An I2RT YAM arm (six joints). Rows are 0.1 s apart.
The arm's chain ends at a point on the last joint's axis. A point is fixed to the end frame.
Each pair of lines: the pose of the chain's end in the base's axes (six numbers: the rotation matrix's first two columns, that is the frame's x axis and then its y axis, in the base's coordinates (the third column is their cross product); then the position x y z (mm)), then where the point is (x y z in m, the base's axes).
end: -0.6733 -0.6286 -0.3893 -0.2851 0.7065 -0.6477 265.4 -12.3 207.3
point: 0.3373 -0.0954 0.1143
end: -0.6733 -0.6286 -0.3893 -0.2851 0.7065 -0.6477 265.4 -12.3 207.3
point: 0.3373 -0.0954 0.1143
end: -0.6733 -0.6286 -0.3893 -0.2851 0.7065 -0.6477 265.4 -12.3 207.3
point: 0.3373 -0.0954 0.1143
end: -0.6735 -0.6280 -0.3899 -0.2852 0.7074 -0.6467 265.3 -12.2 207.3
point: 0.3372 -0.0952 0.1142
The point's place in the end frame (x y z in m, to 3 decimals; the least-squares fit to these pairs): 0.040 -0.019 0.137
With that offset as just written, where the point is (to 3 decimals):
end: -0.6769 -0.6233 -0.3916 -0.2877 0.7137 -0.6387 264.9 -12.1 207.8
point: 0.336 -0.094 0.114
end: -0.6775 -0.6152 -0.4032 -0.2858 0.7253 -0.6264 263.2 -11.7 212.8
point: 0.334 -0.092 0.117
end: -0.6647 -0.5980 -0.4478 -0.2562 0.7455 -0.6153 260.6 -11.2 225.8
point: 0.335 -0.090 0.131
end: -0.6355 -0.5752 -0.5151 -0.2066 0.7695 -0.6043 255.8 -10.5 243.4
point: 0.336 -0.086 0.151
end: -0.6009 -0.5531 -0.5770 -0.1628 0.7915 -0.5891 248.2 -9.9 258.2
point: 0.334 -0.083 0.169
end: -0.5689 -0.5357 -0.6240 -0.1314 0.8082 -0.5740 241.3 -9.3 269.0
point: 0.332 -0.080 0.182
